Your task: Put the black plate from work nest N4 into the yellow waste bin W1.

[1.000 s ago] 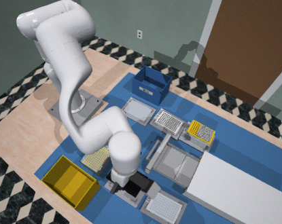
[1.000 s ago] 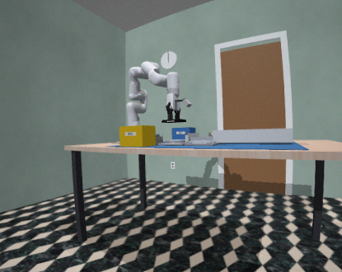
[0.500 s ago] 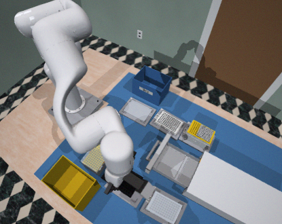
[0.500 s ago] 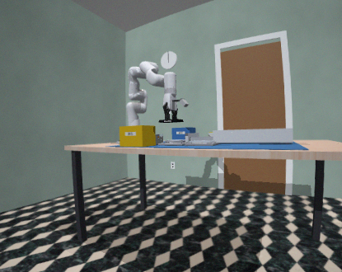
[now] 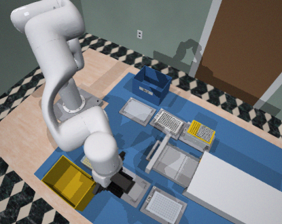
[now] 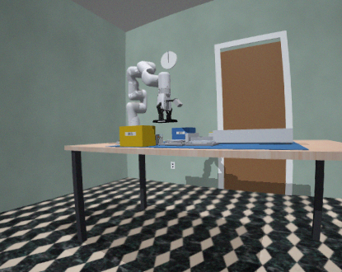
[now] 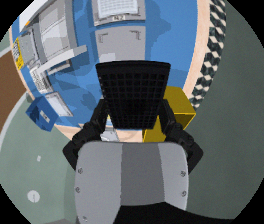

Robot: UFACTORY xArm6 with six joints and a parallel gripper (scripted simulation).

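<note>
Now: the yellow waste bin W1 12 cm behind my hand, 13 cm to the right of it and 12 cm below it. The rest, counted from my hand: black plate 1 cm below; then cooler drawer 14 cm ahead, 26 cm to the left, 14 cm below; then white plate 21 cm ahead, 8 cm to the left, 14 cm below.
</note>
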